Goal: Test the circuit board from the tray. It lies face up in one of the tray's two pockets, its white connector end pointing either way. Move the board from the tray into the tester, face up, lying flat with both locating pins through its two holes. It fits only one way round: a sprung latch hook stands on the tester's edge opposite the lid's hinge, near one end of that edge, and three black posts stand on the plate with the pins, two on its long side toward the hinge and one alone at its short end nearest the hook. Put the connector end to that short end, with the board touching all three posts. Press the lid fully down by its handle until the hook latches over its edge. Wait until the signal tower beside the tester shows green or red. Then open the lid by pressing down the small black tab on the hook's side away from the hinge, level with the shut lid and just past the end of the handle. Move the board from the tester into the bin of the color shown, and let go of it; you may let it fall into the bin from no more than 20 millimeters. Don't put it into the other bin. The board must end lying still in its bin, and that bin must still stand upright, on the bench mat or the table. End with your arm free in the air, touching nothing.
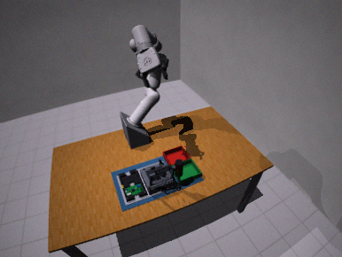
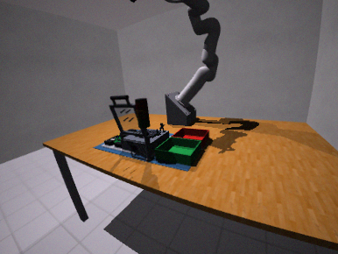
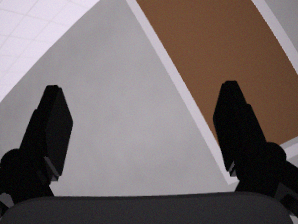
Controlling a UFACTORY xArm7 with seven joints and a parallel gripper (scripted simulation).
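Right now the green circuit board is 680 mm below my hand, 210 mm to the right of it and 30 mm ahead of it. Round my hand: grey tester plate: 630 mm below, 30 mm to the right, 20 mm behind; tester lid: 510 mm below, 100 mm ahead, 30 mm to the right; green bin: 680 mm below, 160 mm to the left, 10 mm ahead.
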